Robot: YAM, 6 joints.
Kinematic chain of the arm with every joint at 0, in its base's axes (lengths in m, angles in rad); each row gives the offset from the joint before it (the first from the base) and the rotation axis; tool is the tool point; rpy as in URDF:
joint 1: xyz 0 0 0.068 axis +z
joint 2: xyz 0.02 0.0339 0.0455 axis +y
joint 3: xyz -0.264 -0.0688 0 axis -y
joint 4: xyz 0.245 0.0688 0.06 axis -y
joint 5: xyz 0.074 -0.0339 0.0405 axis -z
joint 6: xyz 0.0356 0 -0.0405 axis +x
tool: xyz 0 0 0 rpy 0 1.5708 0
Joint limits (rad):
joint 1: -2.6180..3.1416
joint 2: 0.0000..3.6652
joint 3: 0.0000..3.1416
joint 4: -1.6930..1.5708
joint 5: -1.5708..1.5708
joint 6: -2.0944..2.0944
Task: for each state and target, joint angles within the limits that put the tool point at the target. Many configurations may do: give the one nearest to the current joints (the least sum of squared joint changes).
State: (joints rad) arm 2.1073 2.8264 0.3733 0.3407 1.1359 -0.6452
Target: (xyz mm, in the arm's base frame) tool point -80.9 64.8 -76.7
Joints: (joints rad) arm 2.7678 2.6925 0.3727 0.3466 1.0449 -0.6452
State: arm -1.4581 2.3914 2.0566 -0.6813 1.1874 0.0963
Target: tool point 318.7 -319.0 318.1
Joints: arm -0.7122 2.0666 1.9845 -0.8035 1.1990 0.0963
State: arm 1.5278 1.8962 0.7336 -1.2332 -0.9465 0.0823
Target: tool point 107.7 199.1 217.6
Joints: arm 0.9484 1.5167 1.0061 -1.3175 -0.9311 0.0823
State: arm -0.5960 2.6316 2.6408 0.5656 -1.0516 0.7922
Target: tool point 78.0 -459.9 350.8
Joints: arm -1.4765 2.0035 1.7103 0.4259 -1.3053 0.7922
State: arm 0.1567 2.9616 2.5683 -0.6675 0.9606 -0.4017
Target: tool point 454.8 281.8 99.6
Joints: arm 0.6100 2.7113 2.3382 -0.9362 0.9805 -0.4017
